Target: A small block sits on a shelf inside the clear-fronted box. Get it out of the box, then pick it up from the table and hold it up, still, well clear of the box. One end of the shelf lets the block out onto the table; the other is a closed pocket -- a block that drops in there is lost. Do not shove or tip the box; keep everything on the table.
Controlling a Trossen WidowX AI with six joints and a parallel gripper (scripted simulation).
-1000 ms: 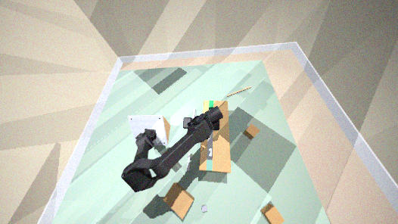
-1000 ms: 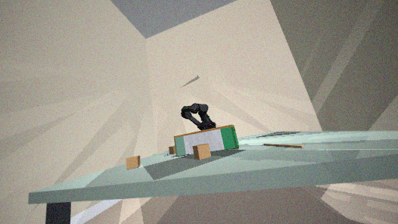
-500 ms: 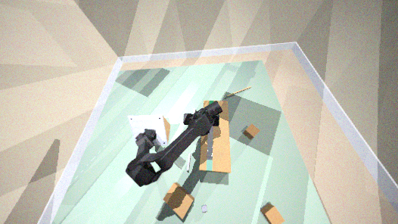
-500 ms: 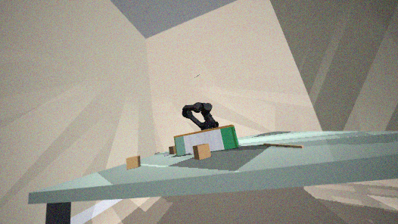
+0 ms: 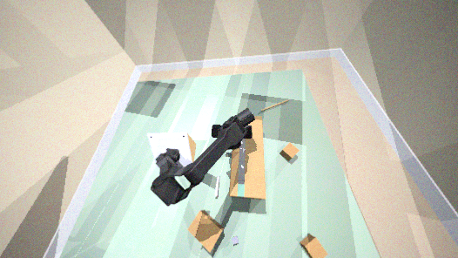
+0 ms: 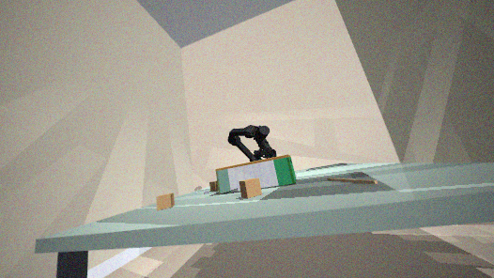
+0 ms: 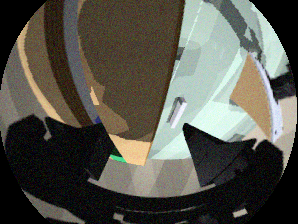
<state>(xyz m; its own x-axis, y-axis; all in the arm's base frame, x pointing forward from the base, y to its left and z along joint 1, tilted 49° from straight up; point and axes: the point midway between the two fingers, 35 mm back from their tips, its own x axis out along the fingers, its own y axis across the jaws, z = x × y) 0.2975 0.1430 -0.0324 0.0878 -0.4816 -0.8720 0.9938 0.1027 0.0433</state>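
Right now my gripper tip is 60 mm short of the blue-violet block and 10 mm to the right of it. The rest, counted from my gripper tip: box (40 mm ahead, 100 mm to the right, 30 mm below); thin wooden stick (250 mm ahead, 260 mm to the left, 90 mm below).
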